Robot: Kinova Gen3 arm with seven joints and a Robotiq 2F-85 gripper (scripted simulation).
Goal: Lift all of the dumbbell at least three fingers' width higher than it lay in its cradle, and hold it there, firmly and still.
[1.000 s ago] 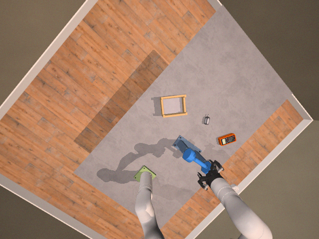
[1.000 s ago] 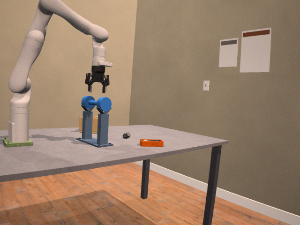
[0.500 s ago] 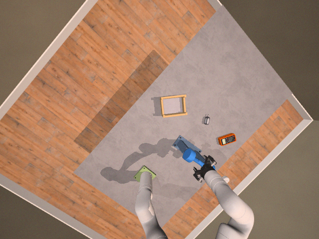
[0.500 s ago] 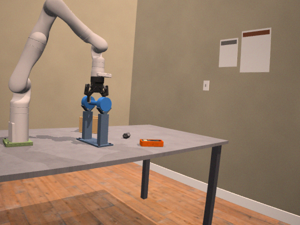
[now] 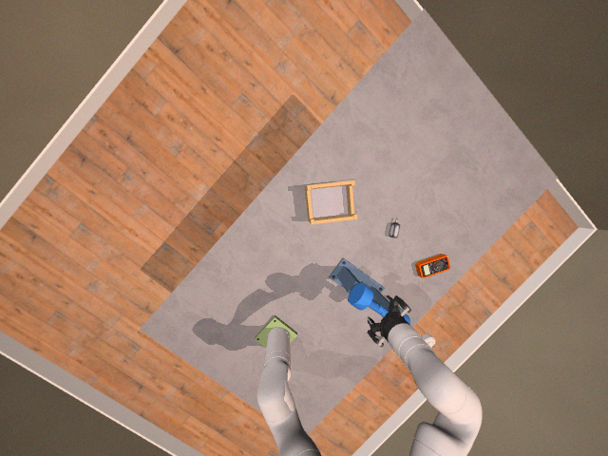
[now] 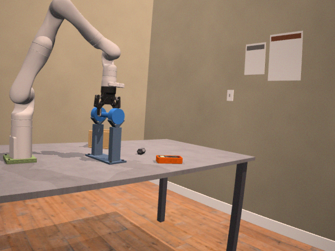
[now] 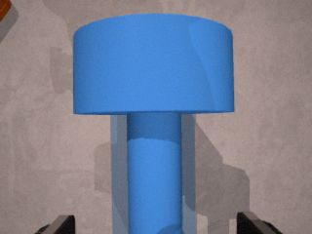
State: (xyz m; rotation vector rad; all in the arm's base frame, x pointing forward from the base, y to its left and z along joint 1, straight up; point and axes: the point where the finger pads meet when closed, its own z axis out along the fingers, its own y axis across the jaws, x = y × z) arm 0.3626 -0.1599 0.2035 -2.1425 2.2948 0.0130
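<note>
Now: hand right at the blue dumbbell. The rest, counted from my hand: dark grey object: 27 cm ahead, 21 cm below; cradle: 13 cm below; wooden-framed tray: 29 cm to the left, 21 cm ahead, 17 cm below.
</note>
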